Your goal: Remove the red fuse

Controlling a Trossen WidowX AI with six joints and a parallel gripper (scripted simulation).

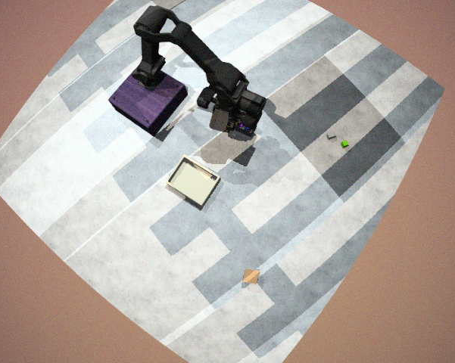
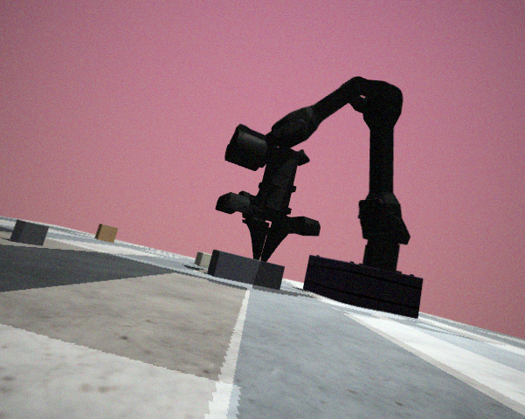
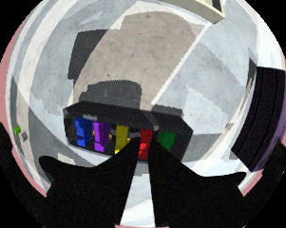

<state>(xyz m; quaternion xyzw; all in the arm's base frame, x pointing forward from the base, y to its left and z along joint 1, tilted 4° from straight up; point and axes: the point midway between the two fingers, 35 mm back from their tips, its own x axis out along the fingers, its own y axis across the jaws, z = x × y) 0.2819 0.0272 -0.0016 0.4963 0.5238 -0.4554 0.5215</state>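
Right now the cream tray is 10 mm ahead of my gripper tip, 220 mm to the right of it and 30 mm below it. From my gripper tip the other things lie so: small green cube (350 mm ahead, 120 mm to the left, 20 mm below); red fuse (10 mm below); small dark piece (300 mm ahead, 130 mm to the left, 20 mm below).
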